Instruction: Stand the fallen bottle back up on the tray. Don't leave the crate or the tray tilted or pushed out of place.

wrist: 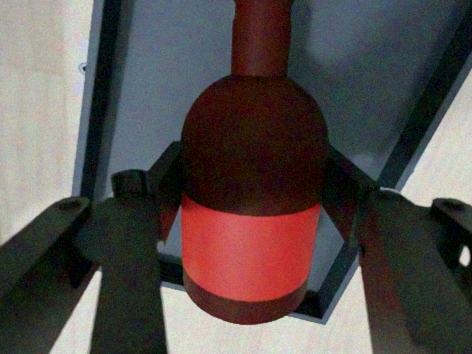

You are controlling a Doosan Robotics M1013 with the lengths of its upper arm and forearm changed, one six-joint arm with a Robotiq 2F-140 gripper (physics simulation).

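A dark brown bottle (252, 150) with a red label fills the middle of the wrist view, its neck toward the top edge and its base toward the bottom. The mouth of the bottle is cut off at the top edge. My gripper (249, 163) is shut on the bottle, one finger on each side of its body just above the label. Behind the bottle is the blue-grey tray (165, 85) with dark raised walls. The bottle's base overlaps the tray's near wall in the view; whether it touches the tray I cannot tell.
The tray's walls run along the left, the right and the near end. Pale wood-like table surface (35, 125) shows outside them. A small round dark mark (83, 68) is by the left wall. No crate can be made out.
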